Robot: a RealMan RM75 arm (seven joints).
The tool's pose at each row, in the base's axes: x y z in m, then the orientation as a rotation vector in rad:
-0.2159, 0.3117, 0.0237, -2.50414, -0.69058, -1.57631
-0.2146, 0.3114, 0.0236, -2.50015, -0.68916, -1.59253
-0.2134, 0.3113, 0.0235, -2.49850, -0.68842, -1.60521
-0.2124, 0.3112, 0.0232, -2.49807, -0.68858, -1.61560
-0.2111, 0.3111, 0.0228, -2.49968, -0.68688, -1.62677
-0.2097, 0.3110, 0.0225, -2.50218, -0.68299, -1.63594
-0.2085, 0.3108, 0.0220, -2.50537, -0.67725, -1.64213
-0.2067, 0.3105, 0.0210, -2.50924, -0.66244, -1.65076
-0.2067, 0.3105, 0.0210, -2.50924, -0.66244, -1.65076
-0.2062, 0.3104, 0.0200, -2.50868, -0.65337, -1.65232
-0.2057, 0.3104, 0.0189, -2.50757, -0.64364, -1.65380
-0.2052, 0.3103, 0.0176, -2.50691, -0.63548, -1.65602
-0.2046, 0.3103, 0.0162, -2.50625, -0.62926, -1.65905
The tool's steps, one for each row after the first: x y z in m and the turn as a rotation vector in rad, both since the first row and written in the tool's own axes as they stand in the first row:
0.0003, 0.0008, 0.0010, -0.00662, 0.00910, -0.00280
0.0006, 0.0014, 0.0020, -0.01279, 0.01538, -0.00565
0.0007, 0.0019, 0.0030, -0.01837, 0.01996, -0.00874
0.0007, 0.0024, 0.0042, -0.02611, 0.02392, -0.01140
0.0010, 0.0031, 0.0055, -0.03367, 0.02674, -0.01229
0.0009, 0.0037, 0.0066, -0.04030, 0.02811, -0.01128
0.0006, 0.0046, 0.0085, -0.05030, 0.03087, -0.00537
0.0006, 0.0046, 0.0085, -0.05030, 0.03087, -0.00537
-0.0002, 0.0047, 0.0093, -0.05234, 0.03256, 0.00014
-0.0009, 0.0048, 0.0102, -0.05409, 0.03456, 0.00624
-0.0019, 0.0049, 0.0112, -0.05633, 0.03649, 0.01097
-0.0030, 0.0049, 0.0124, -0.05871, 0.03858, 0.01420

